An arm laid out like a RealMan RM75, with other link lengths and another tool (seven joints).
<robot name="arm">
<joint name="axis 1" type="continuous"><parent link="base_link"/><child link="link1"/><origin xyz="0 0 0.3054" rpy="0 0 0"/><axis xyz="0 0 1"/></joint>
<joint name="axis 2" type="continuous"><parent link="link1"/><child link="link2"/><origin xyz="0 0 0" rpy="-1.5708 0 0"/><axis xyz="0 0 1"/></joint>
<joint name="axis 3" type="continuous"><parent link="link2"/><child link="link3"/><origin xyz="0 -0.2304 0" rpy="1.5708 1.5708 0"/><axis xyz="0 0 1"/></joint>
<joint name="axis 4" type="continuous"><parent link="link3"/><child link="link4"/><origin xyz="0 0 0" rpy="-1.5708 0 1.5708"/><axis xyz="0 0 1"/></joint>
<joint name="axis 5" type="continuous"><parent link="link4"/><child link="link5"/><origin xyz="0 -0.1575 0" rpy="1.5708 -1.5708 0"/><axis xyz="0 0 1"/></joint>
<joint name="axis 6" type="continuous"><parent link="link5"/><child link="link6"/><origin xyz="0 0 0" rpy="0 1.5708 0"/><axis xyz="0 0 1"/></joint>
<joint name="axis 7" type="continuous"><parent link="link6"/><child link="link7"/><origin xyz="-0.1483 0 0" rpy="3.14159 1.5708 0"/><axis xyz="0 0 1"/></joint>
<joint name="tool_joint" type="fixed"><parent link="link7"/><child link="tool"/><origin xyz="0.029 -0.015 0.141" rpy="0 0.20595 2.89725"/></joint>
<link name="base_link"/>
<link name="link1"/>
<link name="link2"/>
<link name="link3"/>
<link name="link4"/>
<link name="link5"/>
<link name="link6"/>
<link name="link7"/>
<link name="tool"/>
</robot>
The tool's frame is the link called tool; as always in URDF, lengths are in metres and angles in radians. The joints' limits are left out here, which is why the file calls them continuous.
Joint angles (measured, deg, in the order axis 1, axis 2, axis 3, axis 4, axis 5, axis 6, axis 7), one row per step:
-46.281 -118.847 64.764 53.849 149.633 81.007 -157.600
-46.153 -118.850 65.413 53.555 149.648 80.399 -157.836
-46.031 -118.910 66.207 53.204 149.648 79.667 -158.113
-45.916 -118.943 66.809 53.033 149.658 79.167 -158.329
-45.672 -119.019 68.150 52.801 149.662 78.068 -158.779
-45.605 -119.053 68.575 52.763 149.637 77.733 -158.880
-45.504 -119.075 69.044 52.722 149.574 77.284 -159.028
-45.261 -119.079 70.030 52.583 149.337 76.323 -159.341
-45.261 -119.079 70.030 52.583 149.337 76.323 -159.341
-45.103 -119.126 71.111 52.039 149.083 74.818 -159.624
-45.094 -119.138 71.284 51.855 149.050 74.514 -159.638
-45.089 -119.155 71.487 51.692 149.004 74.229 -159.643
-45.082 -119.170 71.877 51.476 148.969 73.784 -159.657
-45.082 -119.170 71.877 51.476 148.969 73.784 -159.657
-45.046 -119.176 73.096 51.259 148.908 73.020 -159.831
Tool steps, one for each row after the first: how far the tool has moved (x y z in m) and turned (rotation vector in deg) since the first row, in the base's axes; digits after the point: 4 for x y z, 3 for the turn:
-0.0020 0.0000 -0.0007 0.075 0.356 0.034
-0.0040 -0.0002 -0.0021 0.115 0.736 0.022
-0.0054 -0.0003 -0.0028 0.165 1.040 -0.017
-0.0079 0.0003 -0.0042 0.335 1.687 -0.268
-0.0084 0.0006 -0.0048 0.374 1.862 -0.421
-0.0089 0.0012 -0.0053 0.511 2.016 -0.561
-0.0101 0.0023 -0.0064 0.806 2.262 -0.785
-0.0101 0.0023 -0.0064 0.806 2.262 -0.785
-0.0115 0.0043 -0.0083 1.262 2.507 -1.060
-0.0120 0.0046 -0.0087 1.323 2.561 -1.096
-0.0123 0.0048 -0.0093 1.353 2.619 -1.167
-0.0129 0.0053 -0.0099 1.390 2.792 -1.346
-0.0129 0.0053 -0.0099 1.390 2.792 -1.346
-0.0140 0.0057 -0.0110 1.274 3.384 -1.904

